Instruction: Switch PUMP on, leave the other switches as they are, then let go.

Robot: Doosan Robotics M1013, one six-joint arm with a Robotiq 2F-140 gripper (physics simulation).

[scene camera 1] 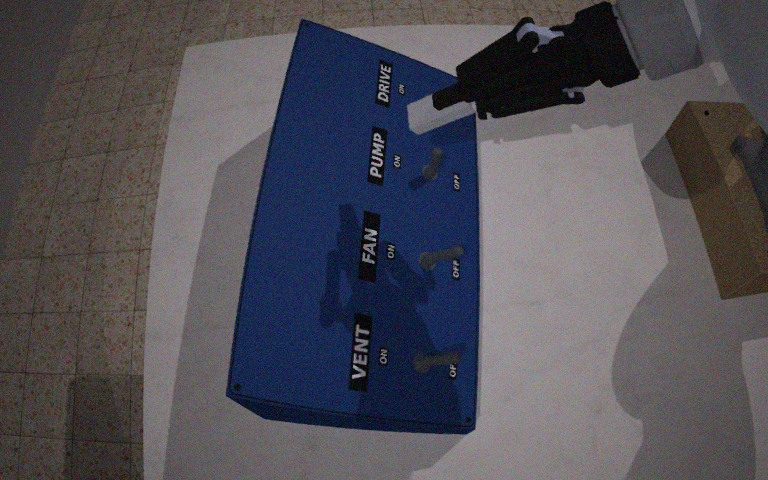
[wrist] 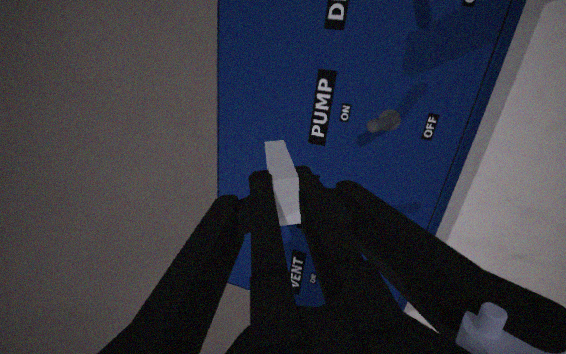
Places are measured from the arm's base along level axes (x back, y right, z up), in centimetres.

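Pixels of known places: gripper, between the fingertips: (scene camera 1: 412,119) (wrist: 275,158).
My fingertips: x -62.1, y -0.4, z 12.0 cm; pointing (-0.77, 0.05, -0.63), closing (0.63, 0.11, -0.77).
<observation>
Behind a point stands the place of what it marks.
The blue switch panel (scene camera 1: 317,198) {x -72.3, y -5.1, z 4.5 cm} (wrist: 260,75) {x -72.1, y 5.6, z 4.9 cm} carries PUMP, DRIVE, FAN and VENT labels. The PUMP lever (scene camera 1: 434,163) {x -58.8, y 1.2, z 1.4 cm} (wrist: 382,122) {x -58.2, y 2.1, z 2.3 cm} leans toward its ON label in the wrist view. The FAN lever (scene camera 1: 444,255) {x -58.5, y -10.6, z 1.0 cm} and VENT lever (scene camera 1: 438,360) {x -59.8, y -22.4, z 1.0 cm} lean to OFF. The DRIVE lever is hidden behind the gripper in the scene view. My gripper (scene camera 1: 440,113) {x -62.1, y -0.4, z 12.0 cm} (wrist: 275,158) {x -62.1, y -0.4, z 12.0 cm} is shut with nothing between its fingers; its pale tip stands off the panel, apart from the PUMP lever, and shows between the PUMP and DRIVE levers in the scene view.
The panel stands on a pale table (scene camera 1: 555,226) {x -40.1, y -1.2, z -10.8 cm} (wrist: 520,165) {x -47.7, y -2.2, z -10.8 cm}. A brown block (scene camera 1: 716,209) {x -13.5, y -1.4, z -4.9 cm} is at the right in the scene view, beside part of the robot arm. The gripper's shadow falls on the panel around the FAN and VENT labels.
</observation>
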